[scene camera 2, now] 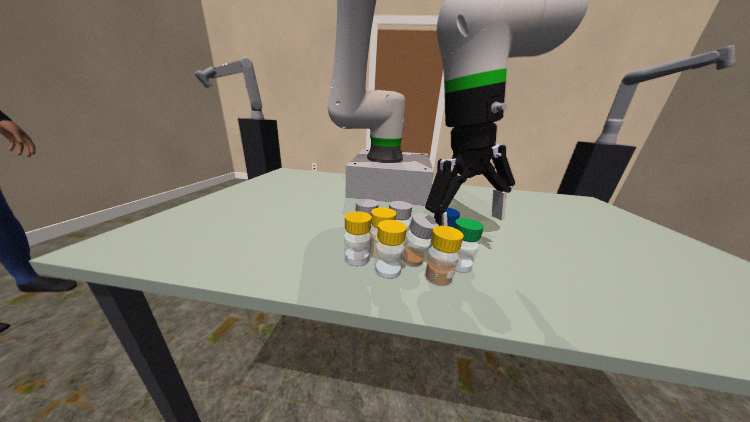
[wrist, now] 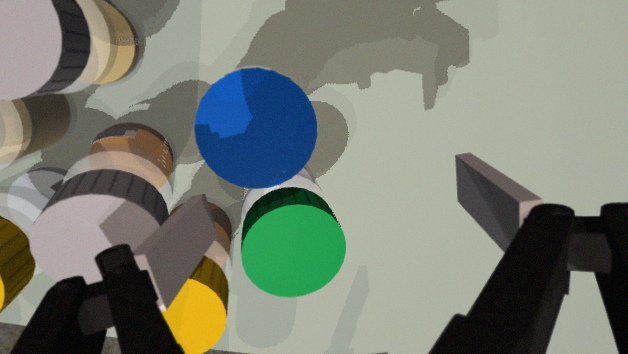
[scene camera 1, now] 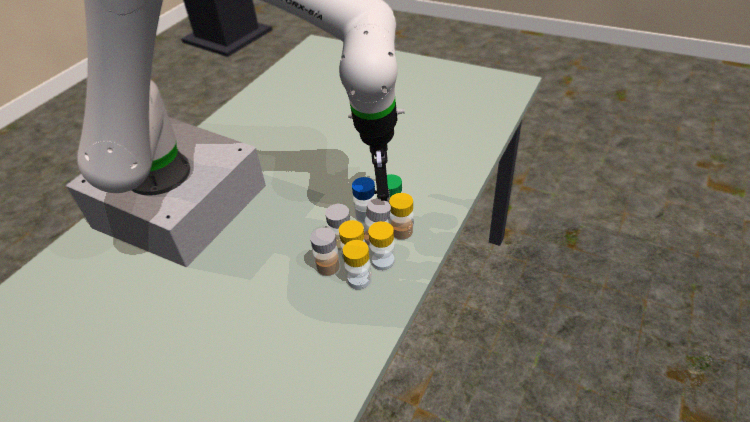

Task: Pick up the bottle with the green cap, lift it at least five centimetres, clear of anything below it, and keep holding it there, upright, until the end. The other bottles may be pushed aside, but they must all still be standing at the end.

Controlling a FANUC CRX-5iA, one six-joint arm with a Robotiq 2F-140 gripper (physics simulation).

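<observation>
The green-capped bottle stands upright on the table at the edge of the cluster. My gripper is open and empty. In the wrist view the green cap lies between the two fingers, nearer the left one. The left finger is low, at cap height, by a grey-capped bottle, which looks slightly tilted in scene camera 2; whether they touch is unclear. The blue-capped bottle stands close beside the green one.
A yellow-capped bottle stands close to the green one, partly behind the left finger in the wrist view. Several more yellow- and grey-capped bottles stand beyond. The robot base block is on the table.
</observation>
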